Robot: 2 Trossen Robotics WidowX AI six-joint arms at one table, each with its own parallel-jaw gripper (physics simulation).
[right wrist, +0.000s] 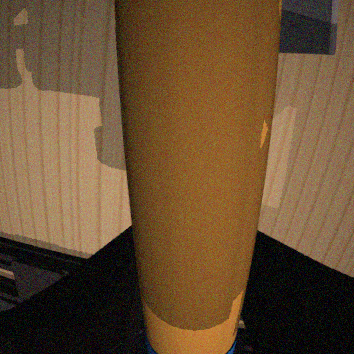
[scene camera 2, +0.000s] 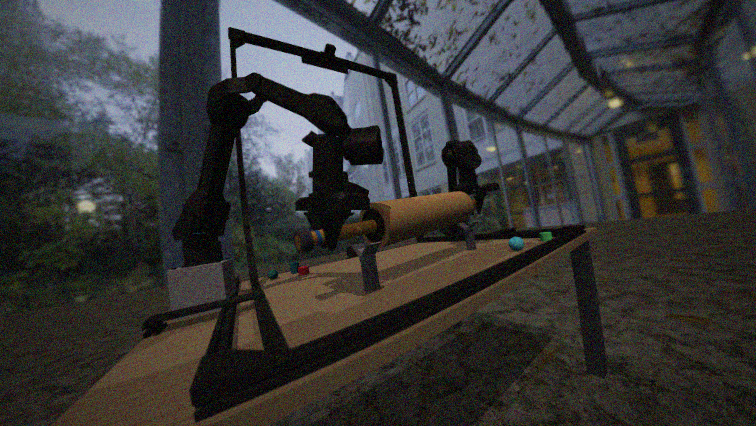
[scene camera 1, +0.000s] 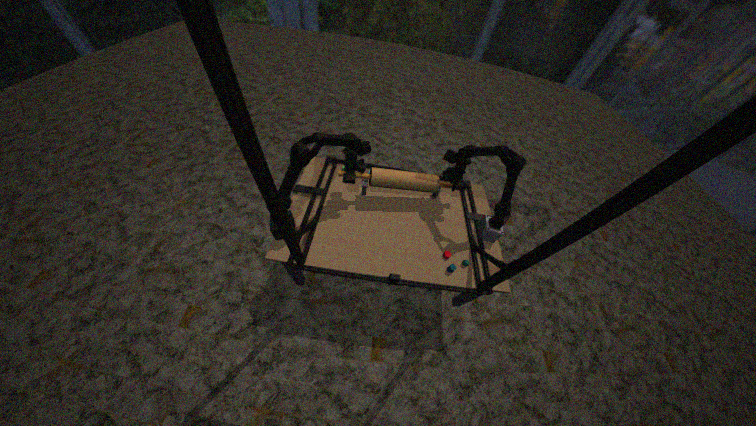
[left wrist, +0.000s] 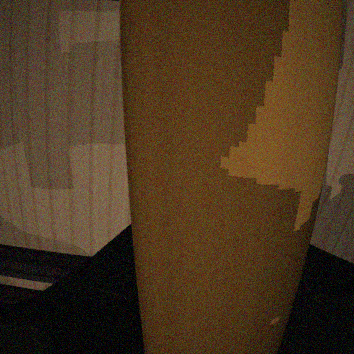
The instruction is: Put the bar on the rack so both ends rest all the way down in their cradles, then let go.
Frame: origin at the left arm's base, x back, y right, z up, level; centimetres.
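Where they show: left gripper, fingertip midpoint: (scene camera 2: 476, 214); right gripper, fingertip midpoint: (right wrist: 185, 232) (scene camera 2: 328, 249) (scene camera 1: 451, 189); right arm's base, origin of the base link: (scene camera 2: 203, 263) (scene camera 1: 494, 224).
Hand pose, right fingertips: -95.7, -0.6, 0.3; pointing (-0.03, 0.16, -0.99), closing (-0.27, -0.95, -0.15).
Note:
Things, the pixels of their top centre, and the offset from my right fingertips, as dx, dy, dz. Level surfaces: height alone.
- wooden table, its level: dz -9.7
- red cube, middle of its top: (scene camera 2: 303, 267) (scene camera 1: 447, 253) +18.7, +34.7, -7.2
- teal piece, middle of its top: (scene camera 2: 294, 262) (scene camera 1: 453, 267) +20.4, +42.2, -5.7
- green piece, middle of its top: (scene camera 2: 272, 269) (scene camera 1: 467, 261) +11.2, +41.6, -6.3
- blue ball, middle of its top: (scene camera 2: 515, 236) +41.5, -28.9, -5.8
- green cube, middle of its top: (scene camera 2: 545, 232) +56.3, -37.1, -7.2
The bar (scene camera 1: 405, 179) (scene camera 2: 424, 214) is a tan roller with a thin handle at each end, held level near the back of the wooden table (scene camera 1: 378, 238) (scene camera 2: 314, 304). My left gripper (scene camera 1: 349, 176) (scene camera 2: 472, 204) is shut on one handle. My right gripper (scene camera 1: 456, 182) (scene camera 2: 330, 233) is shut on the other handle, next to its blue-banded end cap (scene camera 2: 317, 237). The rack's two grey posts (scene camera 1: 364, 187) (scene camera 2: 369, 270) (scene camera 2: 470, 238) stand below the bar, which hangs a little above their cradles. The bar fills the middle of the left wrist view (left wrist: 211, 175) and the right wrist view (right wrist: 197, 175); the fingers are hidden there.
A red cube (scene camera 1: 446, 253) (scene camera 2: 303, 270), a teal piece (scene camera 1: 451, 268) and a green piece (scene camera 1: 465, 262) lie near one table corner. A blue ball (scene camera 2: 516, 243) and a green cube (scene camera 2: 545, 236) lie near another. A black frame (scene camera 1: 391, 278) (scene camera 2: 397, 119) rims the table.

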